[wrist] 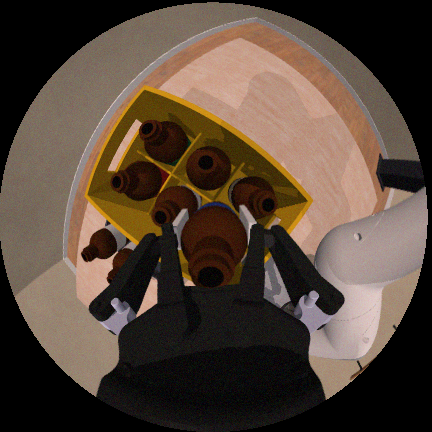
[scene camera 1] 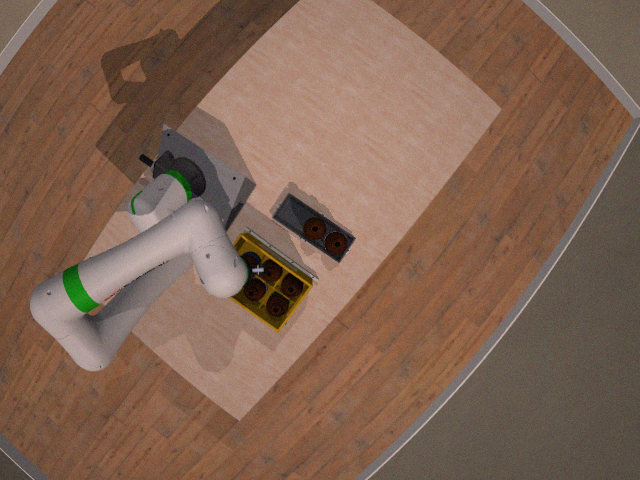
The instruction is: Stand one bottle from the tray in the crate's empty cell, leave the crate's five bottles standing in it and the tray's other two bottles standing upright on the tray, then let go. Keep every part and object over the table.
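Frame: origin at the arm's base, x back, y up, z left, level; centimetres.
Seen in the pictures: arm's base, origin of its link: (scene camera 1: 188,176).
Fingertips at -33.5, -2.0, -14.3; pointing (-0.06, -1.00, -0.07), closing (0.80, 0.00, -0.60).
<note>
Pixels of each thing's top centre, then the offset from my fingertips to it, as dx, dy, dz. "*": a spot on its surface instead.
- brown bottle with a blue label, centre of its top: (wrist: 212,283) (scene camera 1: 242,269) +0.9, +12.5, +1.2
- held bottle, centre of its top: (wrist: 160,217) (scene camera 1: 268,273) -5.9, +3.7, +3.0
- dark grey tray, a spot on its surface: (scene camera 1: 291,209) * -0.3, -12.2, +23.4
My gripper (wrist: 213,215) is shut on a brown bottle with a blue label (wrist: 214,237) (scene camera 1: 251,259). The bottle is roughly upright at the corner cell of the yellow crate (wrist: 120,212) (scene camera 1: 279,324) nearest the robot base and tray; whether its base touches the crate floor is hidden. Several brown bottles stand in the other cells, among them one (scene camera 1: 292,285) (wrist: 138,180), one beside the held bottle (wrist: 175,205) and another (wrist: 254,195), which the arm hides in the scene view. Two brown bottles (scene camera 1: 314,228) (scene camera 1: 336,243) stand upright on the dark grey tray (scene camera 1: 291,209).
The tray lies a short way beside the crate's long side. The grey robot base plate (scene camera 1: 219,180) is near the crate's corner. The white arm (scene camera 1: 222,268) hangs over the crate's end. Thin yellow dividers (wrist: 192,145) separate the cells close to the fingers.
</note>
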